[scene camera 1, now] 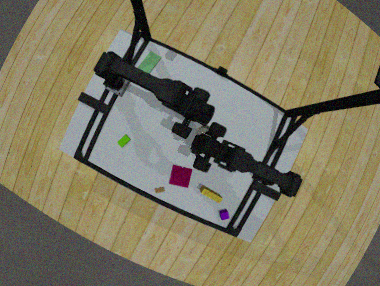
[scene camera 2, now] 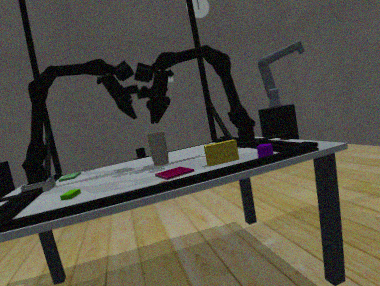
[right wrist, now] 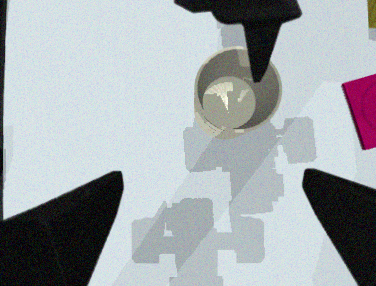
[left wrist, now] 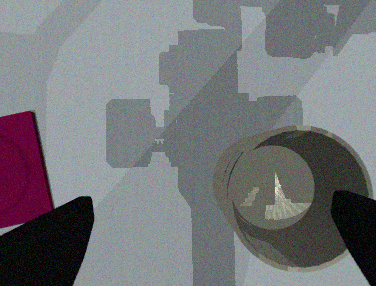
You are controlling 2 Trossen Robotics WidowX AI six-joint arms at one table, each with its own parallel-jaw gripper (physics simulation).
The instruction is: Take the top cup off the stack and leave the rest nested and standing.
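Places are measured from the left arm's base along level axes (x back, y right, z up), in metres.
Where they show: left gripper, fingertip midpoint: [scene camera 2: 154,123] [right wrist: 323,71] [left wrist: 212,204]; right gripper, fingertip midpoint: [scene camera 2: 135,118] [right wrist: 212,178]; left arm's base, link origin: [scene camera 2: 247,140]; right arm's base, link origin: [scene camera 1: 116,83] [scene camera 2: 37,181].
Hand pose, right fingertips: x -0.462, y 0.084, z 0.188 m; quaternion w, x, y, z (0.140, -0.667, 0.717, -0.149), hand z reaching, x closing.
Note:
Things, the pixels of their centre, and the offset from my right fingertips. Level surfaces: height alone.
- table, surface height: dz -0.210 m
- magenta flat tile, body centre: [scene camera 2: 174,172] [scene camera 1: 180,176] dz -0.206, dx +0.057, dy -0.273 m
- yellow block, body centre: [scene camera 2: 221,152] [scene camera 1: 210,194] dz -0.175, dx +0.231, dy -0.291 m
- purple cube, body centre: [scene camera 2: 265,150] [scene camera 1: 224,214] dz -0.190, dx +0.353, dy -0.372 m
- green brick, body centre: [scene camera 2: 70,194] [scene camera 1: 124,140] dz -0.202, dx -0.278, dy -0.228 m
- pale green tile, body centre: [scene camera 2: 70,176] [scene camera 1: 149,63] dz -0.205, dx -0.334, dy +0.191 m
A stack of nested beige cups [scene camera 2: 158,148] [left wrist: 272,198] [right wrist: 228,108] stands upright near the middle of the table [scene camera 1: 245,108]. My left gripper [scene camera 2: 156,117] [scene camera 1: 207,144] is open and empty and hangs right above the stack, clear of the rim. One of its fingers [right wrist: 260,57] shows over the cup mouth in the right wrist view. My right gripper [scene camera 2: 131,113] [scene camera 1: 190,114] [right wrist: 212,178] is open and empty, at about the same height and a little to the left of the stack.
A magenta flat tile [scene camera 1: 180,176] [scene camera 2: 174,172], a yellow block [scene camera 1: 211,194] [scene camera 2: 221,152] and a purple cube [scene camera 1: 224,214] [scene camera 2: 265,150] lie toward the front. A green brick [scene camera 1: 123,140] [scene camera 2: 70,194] and a pale green tile [scene camera 1: 149,62] [scene camera 2: 69,176] lie at the left.

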